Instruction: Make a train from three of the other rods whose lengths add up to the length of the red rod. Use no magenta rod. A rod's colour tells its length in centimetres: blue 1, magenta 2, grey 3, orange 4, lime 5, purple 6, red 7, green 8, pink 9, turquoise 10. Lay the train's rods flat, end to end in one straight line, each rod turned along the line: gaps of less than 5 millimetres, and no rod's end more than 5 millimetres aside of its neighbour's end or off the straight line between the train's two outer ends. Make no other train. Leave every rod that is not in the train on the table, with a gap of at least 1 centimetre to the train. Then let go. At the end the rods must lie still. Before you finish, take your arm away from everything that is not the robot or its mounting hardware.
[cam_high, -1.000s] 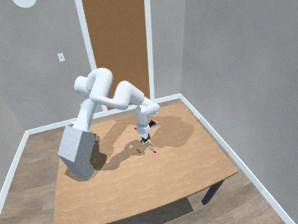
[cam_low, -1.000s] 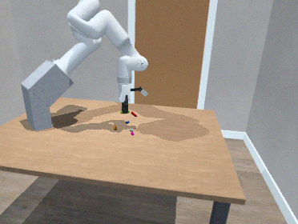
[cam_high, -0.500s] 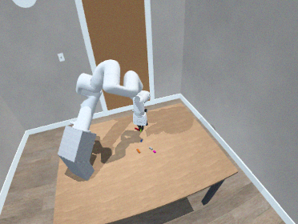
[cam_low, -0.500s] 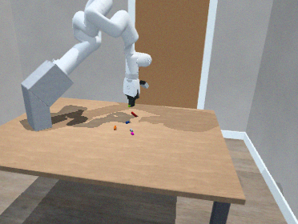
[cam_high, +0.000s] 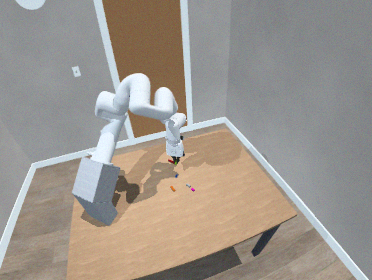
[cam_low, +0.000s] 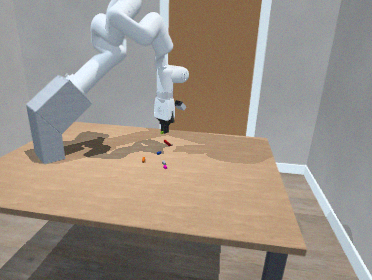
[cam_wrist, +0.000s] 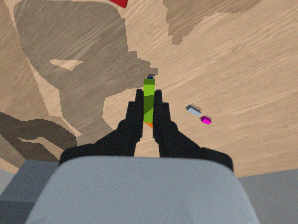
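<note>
The red rod is 120 mm below my hand, 100 mm to the left of it and 50 mm behind it. The rest, counted from my hand: orange rod 140 mm to the right, 120 mm below, 20 mm behind; grey rod 120 mm to the right, 120 mm below, 70 mm ahead; lime rod 20 mm below.
</note>
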